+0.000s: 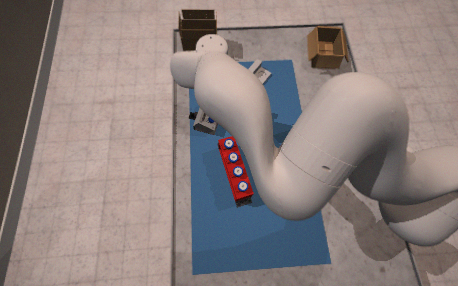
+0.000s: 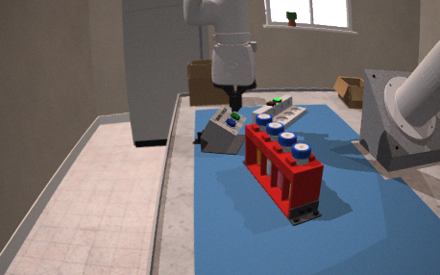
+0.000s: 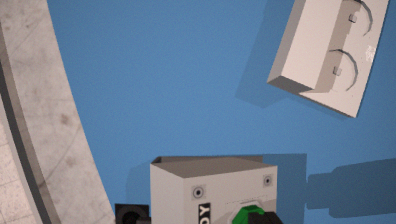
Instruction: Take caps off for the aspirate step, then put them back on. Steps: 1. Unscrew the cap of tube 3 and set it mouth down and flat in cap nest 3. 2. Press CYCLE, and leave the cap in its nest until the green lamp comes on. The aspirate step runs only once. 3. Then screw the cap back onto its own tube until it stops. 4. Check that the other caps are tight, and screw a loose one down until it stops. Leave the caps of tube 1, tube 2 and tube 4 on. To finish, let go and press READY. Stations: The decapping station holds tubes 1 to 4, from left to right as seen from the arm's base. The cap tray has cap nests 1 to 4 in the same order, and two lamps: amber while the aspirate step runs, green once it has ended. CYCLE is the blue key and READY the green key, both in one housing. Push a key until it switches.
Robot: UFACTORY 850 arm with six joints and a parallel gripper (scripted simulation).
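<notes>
My hand is 4 cm above the green key. From my hand the other things lie so: blue key (2 cm ahead, 4 cm to the left, 4 cm below); then grey key housing (2 cm ahead, 2 cm to the left, 5 cm below); then cap marked 4 (5 cm behind, 16 cm to the left, 1 cm above).
</notes>
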